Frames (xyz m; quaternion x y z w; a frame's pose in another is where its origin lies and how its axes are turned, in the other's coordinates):
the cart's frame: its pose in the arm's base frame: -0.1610 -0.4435 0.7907 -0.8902 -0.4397 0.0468 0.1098
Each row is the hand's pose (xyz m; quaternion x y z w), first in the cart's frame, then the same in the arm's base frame.
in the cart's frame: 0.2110 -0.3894 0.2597 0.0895 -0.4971 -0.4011 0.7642
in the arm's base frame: -0.3800 -0.0066 0.6333 0.4708 0.7435 -0.4736 0.0362
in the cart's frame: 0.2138 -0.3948 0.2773 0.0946 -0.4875 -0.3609 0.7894
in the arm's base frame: -0.3857 0.0015 0.6176 0.5108 0.7175 -0.4729 0.0266
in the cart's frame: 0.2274 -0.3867 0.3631 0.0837 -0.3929 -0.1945 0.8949
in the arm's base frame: -0.3866 0.0207 0.5325 -0.6835 -0.6058 0.4071 0.0091
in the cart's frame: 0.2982 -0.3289 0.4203 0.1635 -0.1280 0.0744 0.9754
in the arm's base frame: -0.3091 0.0517 0.4642 -0.8770 -0.3690 0.2396 0.1929
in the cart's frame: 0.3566 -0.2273 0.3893 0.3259 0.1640 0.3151 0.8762
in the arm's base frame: -0.1895 0.0333 0.4710 -0.8904 -0.0715 0.0729 0.4437
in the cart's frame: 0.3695 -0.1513 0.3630 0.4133 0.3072 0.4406 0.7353
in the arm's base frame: -0.1182 -0.0053 0.4787 -0.8173 0.1220 -0.0090 0.5631
